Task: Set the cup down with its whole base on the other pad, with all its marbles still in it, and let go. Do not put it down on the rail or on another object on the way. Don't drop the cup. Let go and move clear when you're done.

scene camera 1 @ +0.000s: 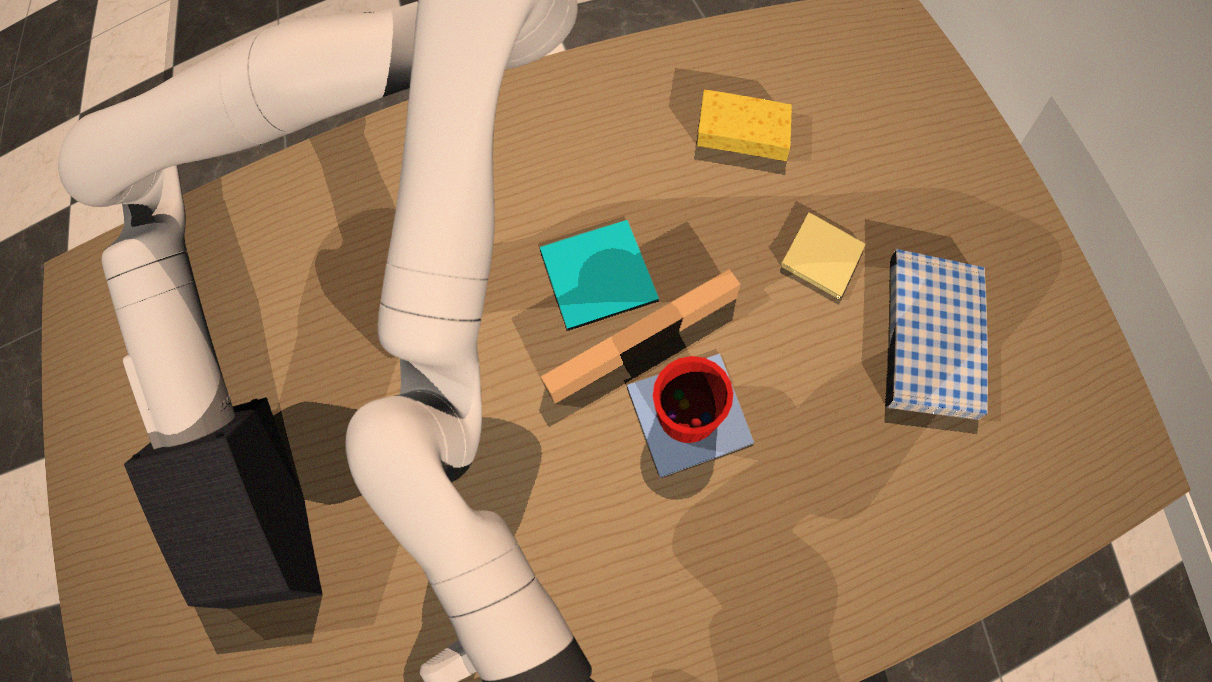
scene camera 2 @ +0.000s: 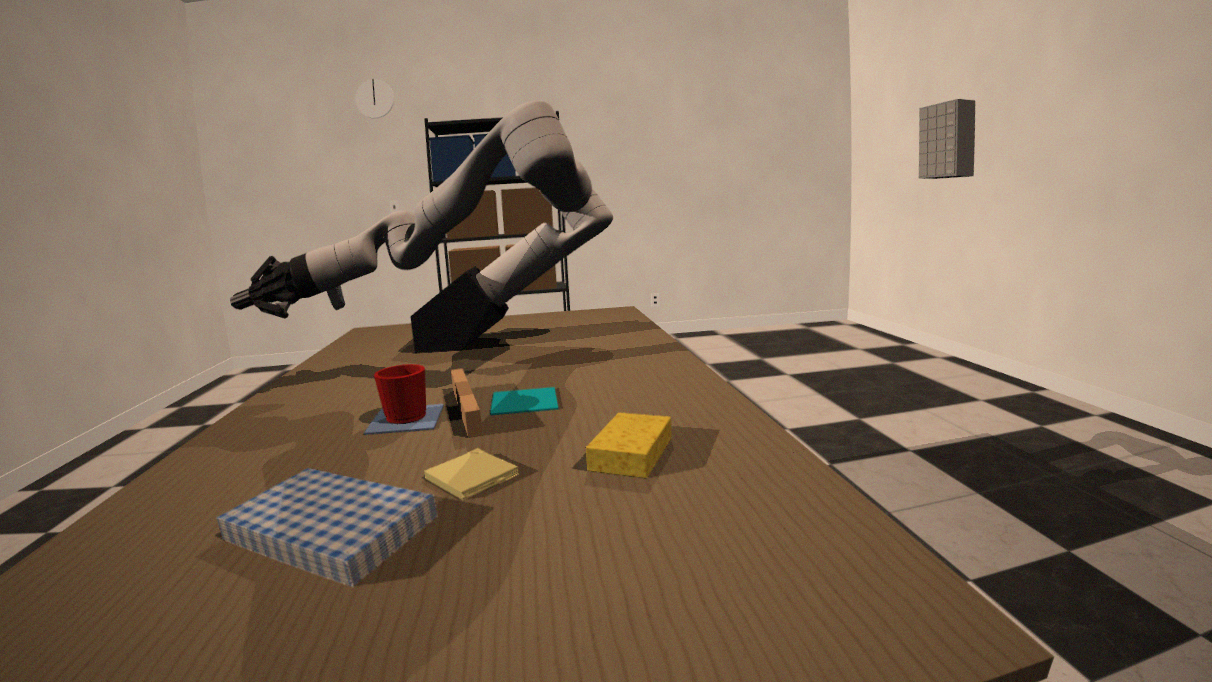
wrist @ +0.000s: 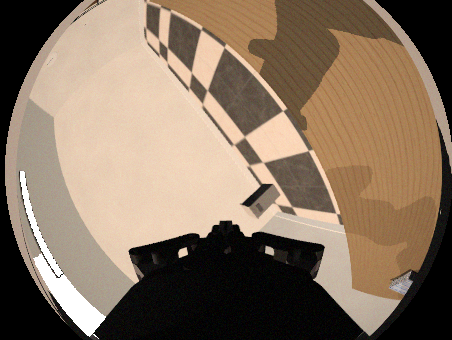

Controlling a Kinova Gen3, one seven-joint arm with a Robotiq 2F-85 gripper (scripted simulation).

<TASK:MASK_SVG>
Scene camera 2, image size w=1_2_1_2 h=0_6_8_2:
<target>gripper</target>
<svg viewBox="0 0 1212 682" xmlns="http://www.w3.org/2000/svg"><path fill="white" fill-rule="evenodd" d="M322 292L316 287L310 275L306 262L306 253L292 258L290 266L289 262L281 263L274 256L269 256L251 277L251 286L234 294L230 298L231 306L238 310L255 305L261 312L287 318L289 315L287 310L291 304L296 303L301 298L309 298Z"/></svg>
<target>red cup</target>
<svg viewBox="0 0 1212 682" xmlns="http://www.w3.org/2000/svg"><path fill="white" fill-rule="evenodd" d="M425 367L414 364L398 365L379 370L374 374L384 415L389 423L418 421L426 415Z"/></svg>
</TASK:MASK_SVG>
